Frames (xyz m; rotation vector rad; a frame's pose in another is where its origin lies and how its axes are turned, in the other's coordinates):
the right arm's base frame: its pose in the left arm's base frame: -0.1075 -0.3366 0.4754 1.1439 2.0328 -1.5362
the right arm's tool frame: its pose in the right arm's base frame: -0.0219 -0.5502 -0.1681 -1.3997 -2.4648 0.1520
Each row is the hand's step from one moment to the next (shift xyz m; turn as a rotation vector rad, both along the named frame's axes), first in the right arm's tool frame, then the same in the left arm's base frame.
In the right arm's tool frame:
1: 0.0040 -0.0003 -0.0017 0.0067 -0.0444 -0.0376
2: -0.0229 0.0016 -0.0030 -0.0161 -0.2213 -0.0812
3: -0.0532 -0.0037 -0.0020 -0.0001 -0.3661 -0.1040
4: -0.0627 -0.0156 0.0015 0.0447 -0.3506 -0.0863
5: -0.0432 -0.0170 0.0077 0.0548 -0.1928 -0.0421
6: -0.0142 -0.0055 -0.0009 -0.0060 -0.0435 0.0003
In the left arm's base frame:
1: 0.0030 -0.0027 -0.0018 -0.0067 -0.0563 0.0147
2: -0.0221 0.0056 0.0038 -0.0345 -0.1856 0.1421
3: -0.0489 0.0124 0.0173 -0.0204 -0.2922 0.2431
4: -0.0554 0.0110 0.0314 0.0267 -0.2833 0.2267
5: -0.0350 0.0089 0.0301 0.0443 -0.1609 0.1187
6: -0.0129 0.0004 0.0081 -0.0026 -0.0234 0.0371

